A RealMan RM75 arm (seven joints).
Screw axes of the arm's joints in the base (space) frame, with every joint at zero. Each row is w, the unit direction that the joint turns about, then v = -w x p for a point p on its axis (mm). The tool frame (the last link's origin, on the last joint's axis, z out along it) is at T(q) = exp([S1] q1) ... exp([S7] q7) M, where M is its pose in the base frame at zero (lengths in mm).
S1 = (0, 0, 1, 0, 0, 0)
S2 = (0, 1, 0, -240.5, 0, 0)
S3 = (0, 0, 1, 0, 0, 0)
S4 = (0, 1, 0, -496.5, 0, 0)
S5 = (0, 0, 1, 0, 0, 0)
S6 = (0, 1, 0, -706.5, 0, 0)
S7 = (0, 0, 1, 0, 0, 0)
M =
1 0 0 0
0 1 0 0
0 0 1 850.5
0 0 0 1
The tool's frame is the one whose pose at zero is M.
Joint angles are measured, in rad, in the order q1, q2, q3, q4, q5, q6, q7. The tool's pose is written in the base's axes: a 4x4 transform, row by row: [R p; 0 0 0 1], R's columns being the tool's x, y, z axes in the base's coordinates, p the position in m. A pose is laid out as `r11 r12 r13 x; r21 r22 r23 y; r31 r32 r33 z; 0 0 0 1`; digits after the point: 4 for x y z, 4 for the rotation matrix.
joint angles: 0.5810, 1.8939, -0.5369, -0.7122, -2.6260, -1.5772, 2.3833
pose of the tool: 0.1411 -0.9731 0.1822 0.3479; -0.9702 -0.0993 0.2210 0.3270; -0.1970 -0.2080 -0.9581 0.0826; 0 0 0 1
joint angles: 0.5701, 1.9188, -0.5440, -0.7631, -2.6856, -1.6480, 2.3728
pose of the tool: 0.1492 -0.9681 0.2011 0.3468; -0.9820 -0.1213 0.1447 0.3138; -0.1157 -0.2191 -0.9688 0.0787; 0 0 0 1
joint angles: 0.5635, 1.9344, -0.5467, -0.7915, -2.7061, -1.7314, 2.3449
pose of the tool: 0.1686 -0.9701 0.1747 0.3409; -0.9847 -0.1577 0.0744 0.3021; -0.0446 -0.1845 -0.9818 0.0749; 0 0 0 1
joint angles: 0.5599, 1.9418, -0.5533, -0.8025, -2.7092, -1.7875, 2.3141
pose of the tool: 0.1955 -0.9694 0.1482 0.3361; -0.9807 -0.1938 0.0258 0.2946; 0.0037 -0.1504 -0.9886 0.0722; 0 0 0 1
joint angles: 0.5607, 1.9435, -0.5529, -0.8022, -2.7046, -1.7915, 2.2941
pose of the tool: 0.2164 -0.9661 0.1405 0.3347; -0.9763 -0.2151 0.0245 0.2946; 0.0065 -0.1425 -0.9898 0.0713; 0 0 0 1
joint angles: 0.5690, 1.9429, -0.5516, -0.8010, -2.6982, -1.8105, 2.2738
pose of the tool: 0.2434 -0.9620 0.1235 0.3301; -0.9698 -0.2435 0.0143 0.2956; 0.0163 -0.1232 -0.9922 0.0710; 0 0 0 1
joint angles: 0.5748, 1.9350, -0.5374, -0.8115, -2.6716, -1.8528, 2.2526
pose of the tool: 0.2751 -0.9577 0.0842 0.3230; -0.9614 -0.2747 0.0171 0.2967; 0.0068 -0.0856 -0.9963 0.0766; 0 0 0 1
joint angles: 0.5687, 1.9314, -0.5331, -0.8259, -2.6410, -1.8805, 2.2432
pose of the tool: 0.2923 -0.9548 0.0543 0.3192; -0.9563 -0.2913 0.0251 0.2957; -0.0082 -0.0592 -0.9982 0.0806; 0 0 0 1
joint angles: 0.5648, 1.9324, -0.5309, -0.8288, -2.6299, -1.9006, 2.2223
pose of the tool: 0.3122 -0.9494 0.0342 0.3172; -0.9500 -0.3117 0.0174 0.2932; -0.0058 -0.0379 -0.9993 0.0807; 0 0 0 1
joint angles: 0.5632, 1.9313, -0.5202, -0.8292, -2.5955, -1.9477, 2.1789
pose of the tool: 0.3593 -0.9329 -0.0231 0.3104; -0.9331 -0.3595 0.0059 0.2900; -0.0138 0.0194 -0.9997 0.0819; 0 0 0 1
